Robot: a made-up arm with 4 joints.
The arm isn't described. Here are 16 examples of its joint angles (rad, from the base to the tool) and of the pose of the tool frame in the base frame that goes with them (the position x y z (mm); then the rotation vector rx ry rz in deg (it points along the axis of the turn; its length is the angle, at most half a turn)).
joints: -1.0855 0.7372 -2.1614 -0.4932
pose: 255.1 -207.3 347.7 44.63 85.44 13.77
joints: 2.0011 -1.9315 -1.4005 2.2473
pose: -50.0 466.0 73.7 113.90 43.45 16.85
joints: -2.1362 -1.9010 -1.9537 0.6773
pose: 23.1 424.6 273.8 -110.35 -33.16 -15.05
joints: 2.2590 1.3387 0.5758 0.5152
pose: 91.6 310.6 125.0 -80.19 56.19 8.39
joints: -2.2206 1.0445 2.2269 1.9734
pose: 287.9 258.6 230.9 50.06 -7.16 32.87
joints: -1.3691 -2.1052 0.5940 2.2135
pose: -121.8 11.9 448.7 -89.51 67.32 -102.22
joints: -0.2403 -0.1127 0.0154 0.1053
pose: -61.9 -0.5 321.0 -0.39 -20.66 6.48
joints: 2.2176 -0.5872 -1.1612 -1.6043
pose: -95.0 208.9 -325.3 9.76 -72.21 -34.73
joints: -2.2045 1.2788 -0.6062 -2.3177
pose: -283.0 -83.7 -2.6 40.77 35.35 62.58
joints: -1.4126 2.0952 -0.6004 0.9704
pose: -178.1 80.2 128.6 65.16 -58.71 -113.46
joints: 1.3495 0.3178 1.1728 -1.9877
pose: -100.2 148.2 446.3 -5.89 122.77 -21.49
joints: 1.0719 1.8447 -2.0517 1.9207
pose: -221.8 -137.8 101.5 -50.10 47.39 -98.53
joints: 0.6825 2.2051 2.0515 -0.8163
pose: -131.7 350.3 -260.2 -104.22 -17.57 -73.14
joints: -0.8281 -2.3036 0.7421 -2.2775
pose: 154.5 -69.0 544.1 -123.57 20.60 50.66
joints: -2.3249 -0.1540 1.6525 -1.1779
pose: 353.5 -38.3 160.9 -10.00 -159.97 7.54
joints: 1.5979 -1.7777 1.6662 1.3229
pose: -165.8 -113.5 -112.5 81.25 -56.37 -71.66
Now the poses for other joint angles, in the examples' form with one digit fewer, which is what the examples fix.
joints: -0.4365 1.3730 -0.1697 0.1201
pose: -102 170 325 19.0 -18.6 -76.8
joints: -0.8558 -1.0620 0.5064 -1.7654
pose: -127 -196 307 -53.3 20.9 30.1
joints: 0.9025 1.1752 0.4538 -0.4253
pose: 40 326 291 -31.1 44.0 -61.9
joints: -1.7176 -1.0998 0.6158 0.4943
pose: -80 -138 213 -26.0 -139.9 82.9
